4 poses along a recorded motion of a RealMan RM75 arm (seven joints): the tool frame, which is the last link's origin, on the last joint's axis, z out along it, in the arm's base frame.
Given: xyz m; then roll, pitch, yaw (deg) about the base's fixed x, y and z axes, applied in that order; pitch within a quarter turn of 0, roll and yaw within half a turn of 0.
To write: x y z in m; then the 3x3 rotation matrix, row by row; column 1 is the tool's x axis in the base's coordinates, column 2 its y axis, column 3 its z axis. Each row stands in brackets. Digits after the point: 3 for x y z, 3 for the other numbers.
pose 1, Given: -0.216 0.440 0.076 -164.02 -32.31 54.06
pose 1, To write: [-0.216 0.440 0.076], [[0.496 0.865 0.079], [0.684 -0.445 0.578], [0.534 -0.233 -0.813]]
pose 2, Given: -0.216 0.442 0.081 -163.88 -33.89 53.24
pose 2, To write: [-0.216 0.442 0.081], [[0.497 0.862 0.098], [0.665 -0.451 0.595], [0.558 -0.230 -0.797]]
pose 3, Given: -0.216 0.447 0.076 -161.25 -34.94 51.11
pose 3, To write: [-0.216 0.447 0.076], [[0.515 0.853 0.090], [0.638 -0.451 0.624], [0.573 -0.264 -0.776]]
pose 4, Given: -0.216 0.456 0.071 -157.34 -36.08 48.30
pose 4, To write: [-0.216 0.456 0.071], [[0.538 0.840 0.074], [0.603 -0.444 0.662], [0.589 -0.311 -0.746]]
